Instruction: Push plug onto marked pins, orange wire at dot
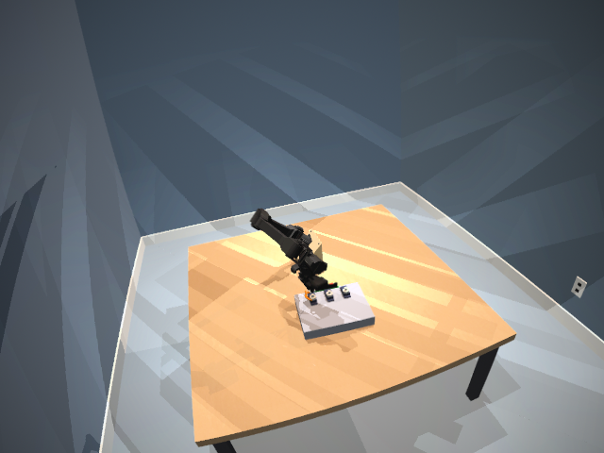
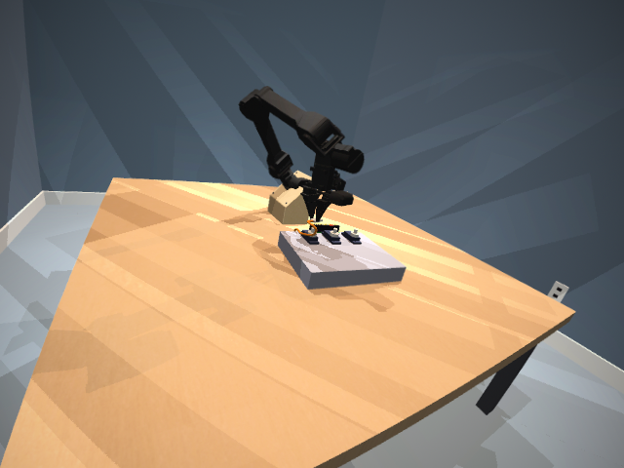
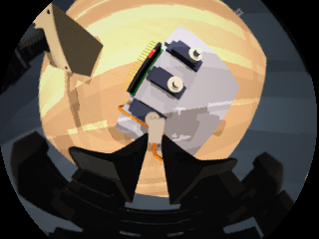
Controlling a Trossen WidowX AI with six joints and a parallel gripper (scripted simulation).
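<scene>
Right now the red band is 110 mm to the left of my gripper tip, 80 mm behind it and 40 mm below it. From my gripper tip the other things lie so: dark pin strip (80 mm to the left, 70 mm behind, 50 mm below); grey printed holder (90 mm below, 80 mm to the left, 80 mm ahead).
</scene>
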